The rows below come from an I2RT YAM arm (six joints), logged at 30 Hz.
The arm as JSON. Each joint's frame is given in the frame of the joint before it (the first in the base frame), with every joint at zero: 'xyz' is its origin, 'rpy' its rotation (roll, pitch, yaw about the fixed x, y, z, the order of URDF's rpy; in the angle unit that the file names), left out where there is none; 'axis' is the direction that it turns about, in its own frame. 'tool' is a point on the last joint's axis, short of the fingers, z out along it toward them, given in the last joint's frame.
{
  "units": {
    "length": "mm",
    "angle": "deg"
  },
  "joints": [
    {
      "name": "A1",
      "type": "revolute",
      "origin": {
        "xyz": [
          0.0,
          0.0,
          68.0
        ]
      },
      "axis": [
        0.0,
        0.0,
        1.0
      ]
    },
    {
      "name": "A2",
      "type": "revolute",
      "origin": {
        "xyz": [
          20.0,
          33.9,
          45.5
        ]
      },
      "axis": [
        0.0,
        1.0,
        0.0
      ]
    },
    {
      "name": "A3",
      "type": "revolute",
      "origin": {
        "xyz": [
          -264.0,
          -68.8,
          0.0
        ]
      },
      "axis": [
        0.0,
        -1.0,
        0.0
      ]
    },
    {
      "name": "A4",
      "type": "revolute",
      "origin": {
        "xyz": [
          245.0,
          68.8,
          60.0
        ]
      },
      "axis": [
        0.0,
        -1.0,
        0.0
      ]
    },
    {
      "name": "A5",
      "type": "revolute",
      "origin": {
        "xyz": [
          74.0,
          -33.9,
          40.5
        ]
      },
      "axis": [
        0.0,
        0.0,
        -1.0
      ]
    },
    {
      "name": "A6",
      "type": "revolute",
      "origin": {
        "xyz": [
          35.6,
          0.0,
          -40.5
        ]
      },
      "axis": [
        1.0,
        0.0,
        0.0
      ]
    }
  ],
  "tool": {
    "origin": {
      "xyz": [
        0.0,
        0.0,
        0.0
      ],
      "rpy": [
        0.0,
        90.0,
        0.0
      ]
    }
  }
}
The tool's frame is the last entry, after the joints.
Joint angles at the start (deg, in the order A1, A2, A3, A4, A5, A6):
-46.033 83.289 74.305 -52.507 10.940 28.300
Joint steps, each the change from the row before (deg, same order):
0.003 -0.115 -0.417 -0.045 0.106 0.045
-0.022 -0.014 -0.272 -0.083 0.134 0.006
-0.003 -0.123 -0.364 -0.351 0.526 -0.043
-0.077 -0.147 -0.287 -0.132 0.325 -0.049
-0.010 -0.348 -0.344 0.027 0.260 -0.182
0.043 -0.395 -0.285 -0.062 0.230 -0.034
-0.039 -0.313 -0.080 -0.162 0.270 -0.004
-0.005 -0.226 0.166 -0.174 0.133 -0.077
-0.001 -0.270 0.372 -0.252 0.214 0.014
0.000 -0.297 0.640 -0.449 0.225 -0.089
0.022 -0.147 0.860 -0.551 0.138 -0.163
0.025 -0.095 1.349 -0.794 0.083 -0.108
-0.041 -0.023 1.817 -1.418 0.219 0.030
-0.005 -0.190 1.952 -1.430 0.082 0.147
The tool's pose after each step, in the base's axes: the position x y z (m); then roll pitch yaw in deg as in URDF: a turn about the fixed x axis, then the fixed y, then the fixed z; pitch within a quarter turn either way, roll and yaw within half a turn. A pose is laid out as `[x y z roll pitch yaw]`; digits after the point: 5 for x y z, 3 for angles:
[0.19748 -0.21454 0.29926 175.019 29.708 101.524]
[0.19695 -0.21427 0.29783 175.340 29.483 101.593]
[0.19566 -0.21341 0.29625 176.180 29.234 101.796]
[0.19446 -0.21301 0.29535 176.653 29.161 101.845]
[0.19323 -0.21203 0.29522 176.962 29.320 102.026]
[0.19206 -0.21071 0.29553 177.152 29.470 102.087]
[0.19083 -0.20994 0.29645 177.346 29.657 102.025]
[0.19020 -0.20944 0.29822 177.373 29.909 102.039]
[0.18953 -0.20893 0.30122 177.313 30.339 101.897]
[0.18877 -0.20834 0.30558 177.261 30.863 101.842]
[0.18849 -0.20801 0.31031 177.197 31.322 101.904]
[0.18838 -0.20780 0.31714 176.931 31.917 101.842]
[0.18761 -0.20747 0.32553 176.838 32.374 101.617]
[0.18646 -0.20638 0.33532 176.361 33.004 101.190]

